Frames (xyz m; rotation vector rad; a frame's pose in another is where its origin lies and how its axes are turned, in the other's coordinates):
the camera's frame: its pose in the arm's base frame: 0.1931 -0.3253 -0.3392 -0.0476 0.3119 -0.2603
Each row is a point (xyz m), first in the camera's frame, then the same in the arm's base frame.
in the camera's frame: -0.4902 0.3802 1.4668
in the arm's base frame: 0.2900 0.1786 1.1685
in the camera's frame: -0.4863 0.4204 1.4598
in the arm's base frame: 0.3013 0.2164 1.1572
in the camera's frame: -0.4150 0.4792 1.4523
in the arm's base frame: 0.3790 0.2545 1.1238
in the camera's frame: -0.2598 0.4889 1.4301
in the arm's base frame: 0.5171 0.2233 1.0557
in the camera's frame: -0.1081 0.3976 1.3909
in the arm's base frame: 0.6218 0.0954 0.9812
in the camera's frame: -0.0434 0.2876 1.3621
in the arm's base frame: 0.6453 -0.0278 0.9441
